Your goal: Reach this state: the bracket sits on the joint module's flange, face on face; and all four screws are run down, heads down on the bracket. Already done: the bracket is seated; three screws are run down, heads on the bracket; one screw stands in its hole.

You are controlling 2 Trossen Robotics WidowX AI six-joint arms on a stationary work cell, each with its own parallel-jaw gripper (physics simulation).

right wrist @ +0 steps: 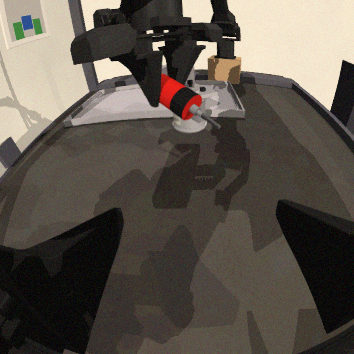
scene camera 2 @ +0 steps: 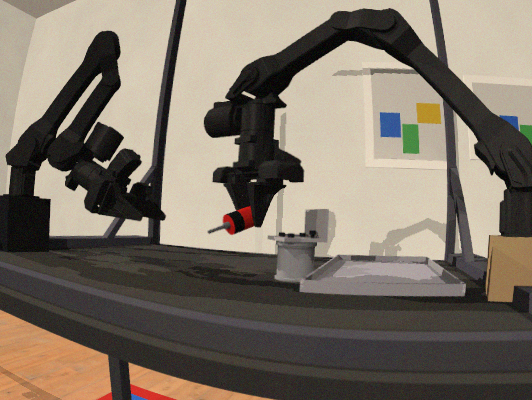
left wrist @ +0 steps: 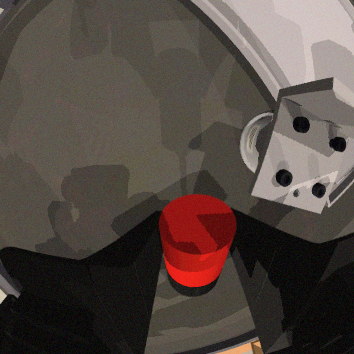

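Pixels of known places: left gripper, between the fingertips: (right wrist: 164, 101) (scene camera 2: 251, 226) (left wrist: 193, 216); right gripper, between the fingertips: (right wrist: 202, 212) (scene camera 2: 153, 218); left arm's base, origin of its link: (right wrist: 225, 56) (scene camera 2: 525, 236).
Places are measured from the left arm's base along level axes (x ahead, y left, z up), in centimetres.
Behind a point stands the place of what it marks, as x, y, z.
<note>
The grey bracket (scene camera 2: 299, 239) @[33.1, 1.2, -1.3] (left wrist: 280, 155) @[37.4, -2.9, -1.1] sits flat on the light grey joint module (scene camera 2: 295, 262) @[33.9, 0.7, -4.8] (right wrist: 189, 125) @[37.9, -0.9, -6.5]. Four black screws stand in the bracket; in scene camera 2 the rightmost screw (scene camera 2: 313, 233) @[32.3, -1.8, -0.5] looks a little taller than the others. It cannot be matched surely to one in the left wrist view. My left gripper (scene camera 2: 248, 216) @[43.8, -2.1, 0.1] (right wrist: 164, 101) @[43.8, -2.1, 0.1] is shut on the red and black screwdriver (scene camera 2: 239, 220) @[43.5, 1.7, 1.0] (left wrist: 197, 225) @[43.4, -2.9, 2.5] (right wrist: 175, 95) @[46.1, 0.4, 1.9], above and left of the bracket in scene camera 2. The screwdriver is tilted, its bit pointing left, apart from the screws. My right gripper (scene camera 2: 151, 216) @[58.6, 6.6, 0.5] (right wrist: 202, 212) @[58.6, 6.6, 0.5] is open and empty, farther left.
A shallow grey tray (scene camera 2: 382, 289) @[19.0, 5.2, -6.9] (right wrist: 150, 119) @[34.1, -10.5, -7.5] lies beside the joint module, to its right in scene camera 2. A cardboard-coloured box (scene camera 2: 500, 270) @[3.8, 5.0, -4.0] (right wrist: 224, 70) @[5.0, 0.5, -3.8] stands by the left arm's base. The bracket's upright plate (scene camera 2: 317, 223) @[32.5, -3.4, 1.1] rises at its side.
</note>
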